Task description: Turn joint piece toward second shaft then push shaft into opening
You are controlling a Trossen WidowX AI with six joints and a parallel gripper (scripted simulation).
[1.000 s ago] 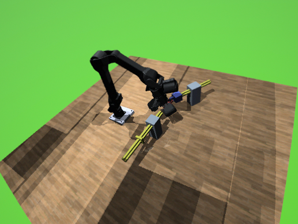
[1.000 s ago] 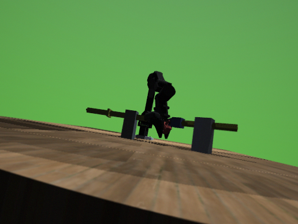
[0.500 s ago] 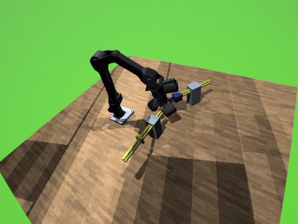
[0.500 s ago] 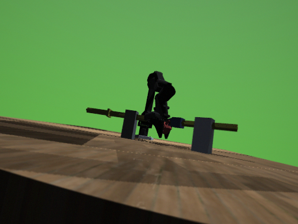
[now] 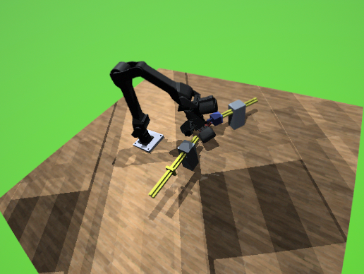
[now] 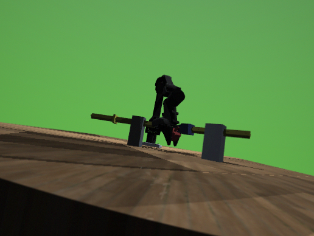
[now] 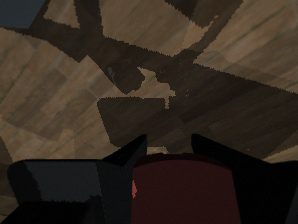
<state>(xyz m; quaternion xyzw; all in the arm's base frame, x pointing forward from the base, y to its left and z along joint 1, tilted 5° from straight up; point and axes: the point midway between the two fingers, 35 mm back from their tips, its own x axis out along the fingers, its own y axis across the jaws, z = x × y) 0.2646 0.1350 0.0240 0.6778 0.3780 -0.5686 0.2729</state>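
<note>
The red joint piece is 5 cm above my gripper tip.
</note>
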